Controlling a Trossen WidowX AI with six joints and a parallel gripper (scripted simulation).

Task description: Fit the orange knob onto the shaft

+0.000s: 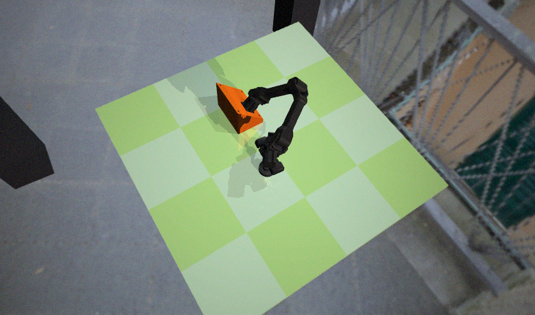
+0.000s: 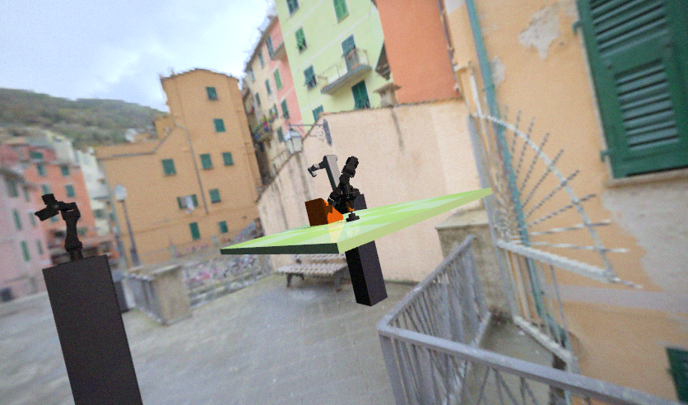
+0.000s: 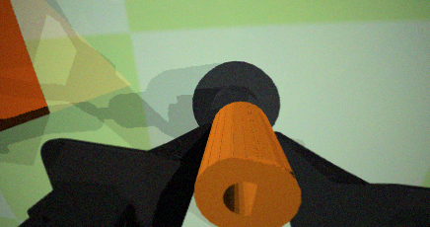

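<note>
Now: the orange knob 2 cm above my gripper tip. Round my gripper tip: dark round pedestal (4 cm below).
</note>
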